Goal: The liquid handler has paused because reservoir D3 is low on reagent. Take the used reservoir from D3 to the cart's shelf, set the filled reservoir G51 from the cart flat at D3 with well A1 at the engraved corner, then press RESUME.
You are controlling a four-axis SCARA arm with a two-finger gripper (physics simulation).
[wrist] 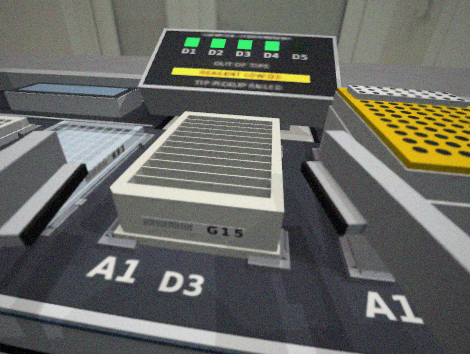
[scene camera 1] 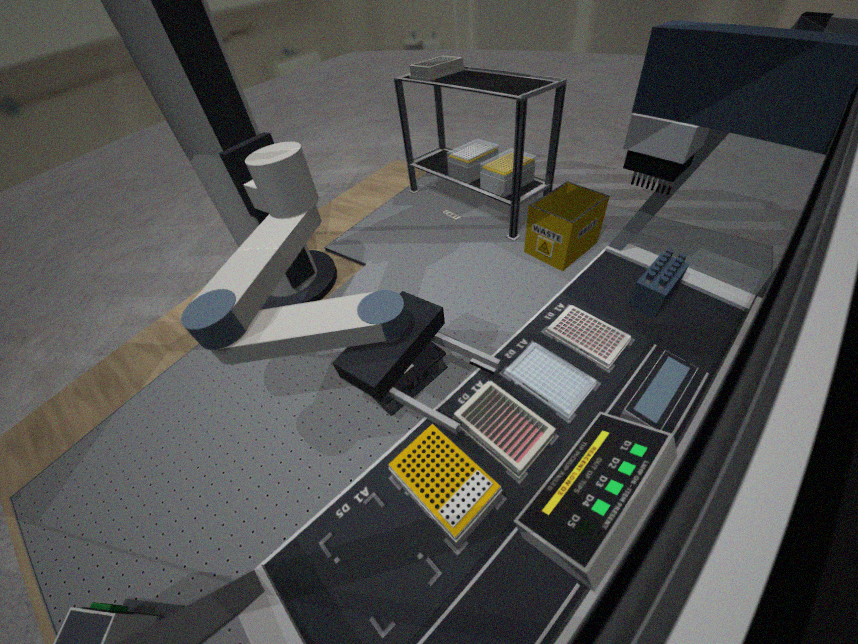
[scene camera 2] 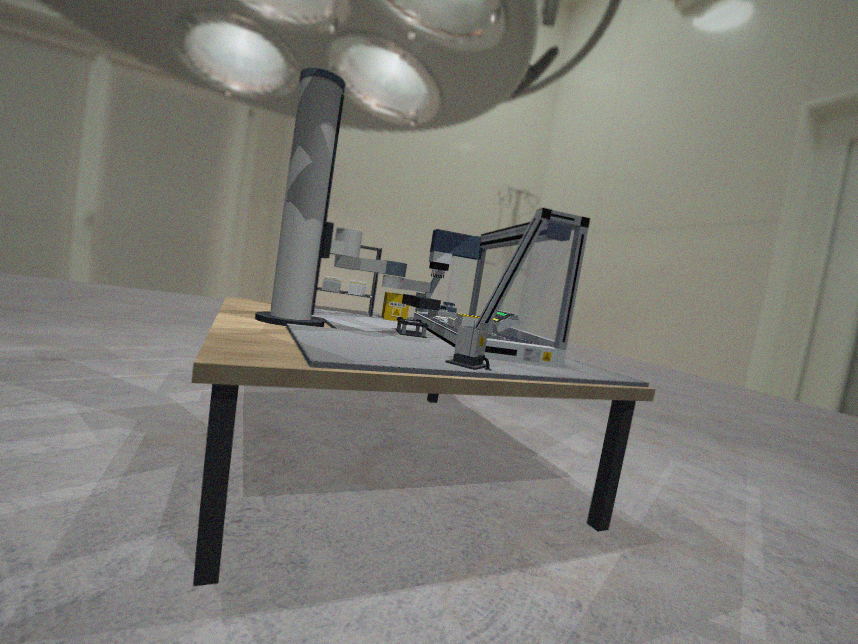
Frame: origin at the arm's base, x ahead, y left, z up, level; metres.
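Where they show: gripper, between the fingertips: (wrist: 197, 150) (scene camera 1: 479, 395) (scene camera 2: 454, 314); arm's base, origin of its link: (scene camera 1: 293, 283) (scene camera 2: 290, 322).
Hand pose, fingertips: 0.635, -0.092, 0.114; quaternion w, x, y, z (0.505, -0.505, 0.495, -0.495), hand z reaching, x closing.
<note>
Each offset is from my fingertips to the centre of the thing, as dx, dy, dz. "*": to the spot under its first point.
The used reservoir {+0.047, -0.010, -0.034} (scene camera 1: 505, 426) (wrist: 200, 217), off-white with long narrow troughs and marked G15, sits flat at D3, its labelled short end towards the arm. My gripper (scene camera 1: 469, 393) (wrist: 197, 150) is open and empty. In the wrist view its fingers stand apart on both sides of the reservoir, touching neither side; their exact height is unclear. In scene camera 1 the fingertips are near the reservoir's arm-side end. The cart {-0.391, +0.650, +0.077} (scene camera 1: 520, 166) stands at the back, with a pale box {-0.517, +0.681, +0.265} (scene camera 1: 435, 67) on top; its label is unreadable. The status panel {* +0.180, -0.048, +0.018} (scene camera 1: 589, 485) (wrist: 240, 65) shows REAGENT LOW D3. No RESUME label is readable.
A clear plate {+0.070, +0.113, -0.042} (scene camera 1: 550, 377) (wrist: 100, 145) is at D2, a yellow tip rack {+0.022, -0.130, -0.017} (scene camera 1: 429, 464) (wrist: 430, 130) at D4. A dark stand (scene camera 1: 426, 367) (scene camera 2: 411, 327) is beneath the gripper. A yellow waste bin {-0.066, +0.543, -0.033} (scene camera 1: 564, 225) (scene camera 2: 395, 305) stands beside the cart. A blue gantry {* +0.158, +0.384, +0.336} (scene camera 1: 734, 83) overhangs the deck.
</note>
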